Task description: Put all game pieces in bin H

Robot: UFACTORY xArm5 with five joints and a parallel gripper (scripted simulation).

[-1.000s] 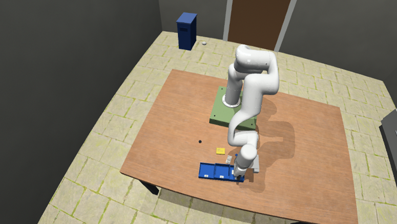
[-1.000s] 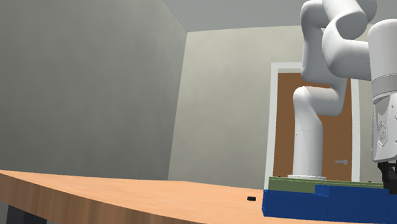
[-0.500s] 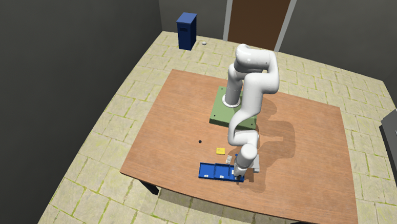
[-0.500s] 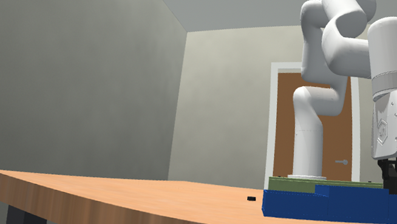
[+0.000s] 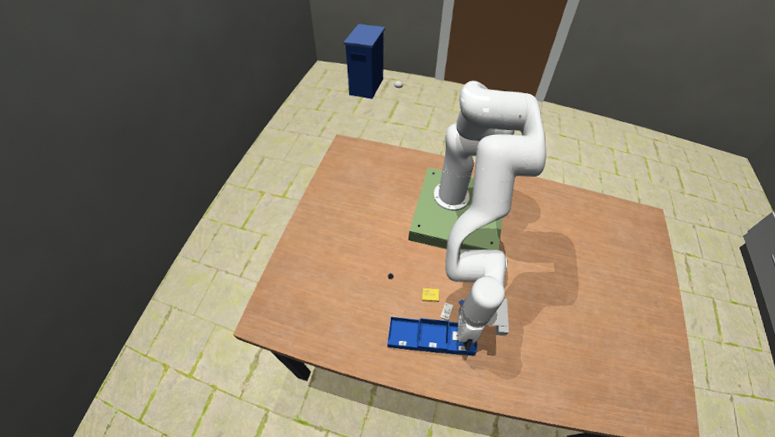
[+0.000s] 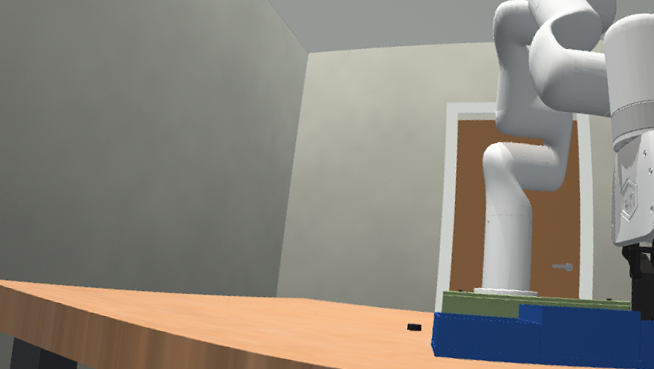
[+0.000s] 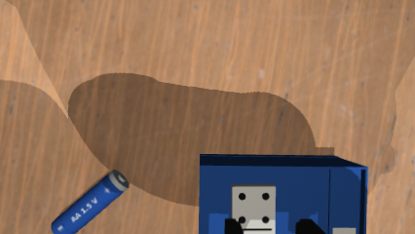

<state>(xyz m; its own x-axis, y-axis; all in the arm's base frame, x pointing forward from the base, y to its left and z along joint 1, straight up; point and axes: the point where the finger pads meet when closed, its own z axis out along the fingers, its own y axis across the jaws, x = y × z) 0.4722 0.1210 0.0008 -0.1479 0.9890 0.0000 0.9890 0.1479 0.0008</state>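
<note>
Now: hand 70 mm past the pale piece, 60 mm to the left of it and 50 mm above it. Also, from my hand: yellow piece 120 mm to the right, 110 mm behind, 50 mm below; three joined blue bins 80 mm to the right, 40 mm below, 20 mm ahead; blue piece 100 mm behind, 50 mm below.
</note>
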